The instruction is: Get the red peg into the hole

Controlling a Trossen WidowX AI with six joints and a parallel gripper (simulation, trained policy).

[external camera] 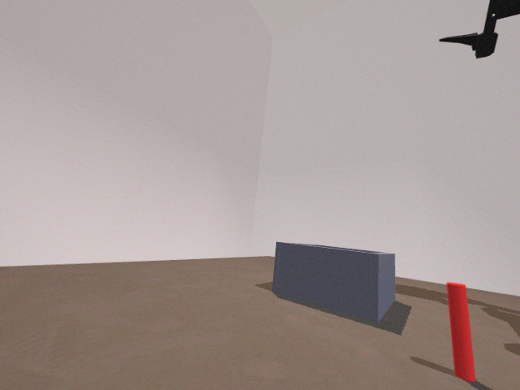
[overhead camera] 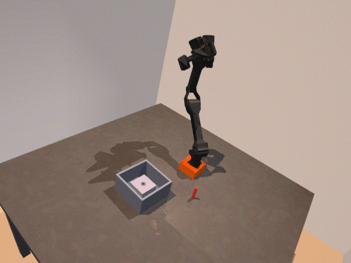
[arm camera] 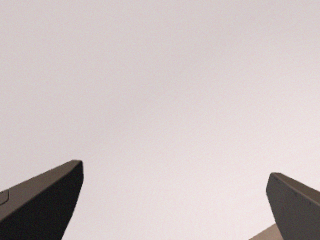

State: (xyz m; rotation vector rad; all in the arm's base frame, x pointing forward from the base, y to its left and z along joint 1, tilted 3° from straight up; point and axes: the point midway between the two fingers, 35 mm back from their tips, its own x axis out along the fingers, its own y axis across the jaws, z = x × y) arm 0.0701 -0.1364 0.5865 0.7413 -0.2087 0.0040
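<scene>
Now: gripper tip 600 mm above the red peg, 260 mm to the right of it and 50 mm short of it. Also, from my gripper tip: grey box: 610 mm below, 200 mm ahead, 50 mm to the left.
</scene>
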